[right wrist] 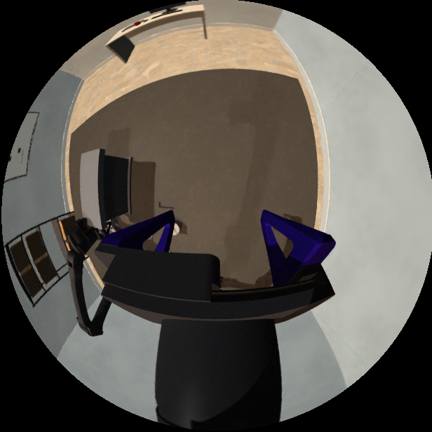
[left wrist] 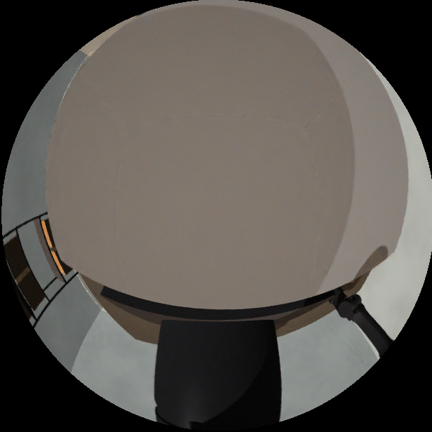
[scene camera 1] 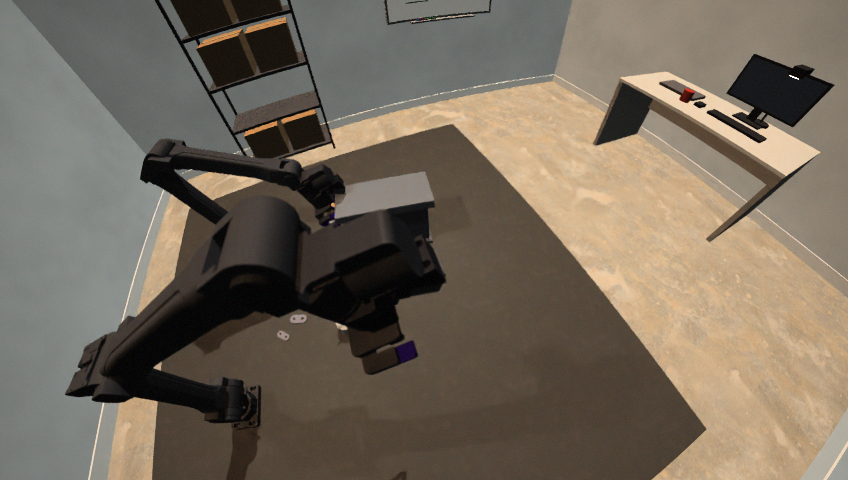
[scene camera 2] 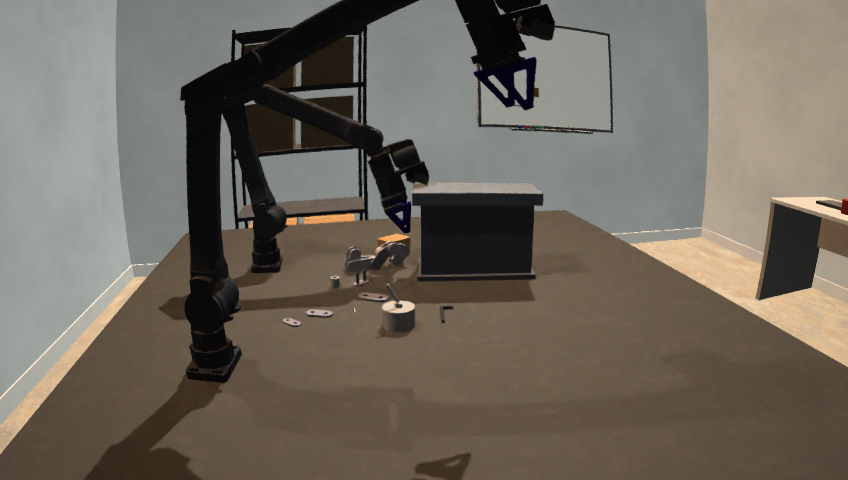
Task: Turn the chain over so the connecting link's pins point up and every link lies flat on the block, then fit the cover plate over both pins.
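Where they show: left gripper, fingertip midpoint: (scene camera 2: pixel 405 229); right gripper, fingertip midpoint: (scene camera 1: pixel 403 324) (scene camera 2: pixel 519 107); left arm's base, link origin: (scene camera 2: pixel 267 266); right arm's base, link origin: (scene camera 1: pixel 248 407) (scene camera 2: pixel 215 365).
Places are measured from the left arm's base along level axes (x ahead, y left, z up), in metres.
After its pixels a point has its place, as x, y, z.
Observation:
The grey metal chain (scene camera 2: pixel 380 259) @(0.324, -0.082, 0.027) lies bent beside the dark block with a grey top (scene camera 2: pixel 477 191) @(0.551, -0.201, 0.220) (scene camera 1: pixel 389 193) @(0.587, -0.159, 0.220) (right wrist: pixel 91 182). A small plate with two upright pins (scene camera 2: pixel 360 279) @(0.263, -0.172, 0.004) shows directly below it in the picture; whether they are joined is unclear. Flat two-hole plates (scene camera 2: pixel 373 296) @(0.285, -0.287, 0.005) (scene camera 2: pixel 319 312) @(0.157, -0.361, 0.003) (scene camera 2: pixel 291 321) @(0.095, -0.404, 0.003) lie in front; I cannot tell which is the cover plate. My left gripper (scene camera 2: pixel 404 226) @(0.394, -0.079, 0.104) is open above the chain, close to the block's left side; a pale surface fills most of the left wrist view and its fingers do not show there. My right gripper (scene camera 2: pixel 519 107) @(0.481, -0.674, 0.440) (right wrist: pixel 217 214) is open, empty and high up.
An orange box (scene camera 2: pixel 393 239) @(0.382, 0.095, 0.030) lies behind the chain. A small grey roller (scene camera 2: pixel 335 281) @(0.200, -0.206, 0.018) stands left of it. A pale cylinder with a stick (scene camera 2: pixel 398 317) @(0.316, -0.477, 0.032) stands in front, with a black hex key (scene camera 2: pixel 443 313) @(0.420, -0.415, 0.005) (right wrist: pixel 165 205) to its right.

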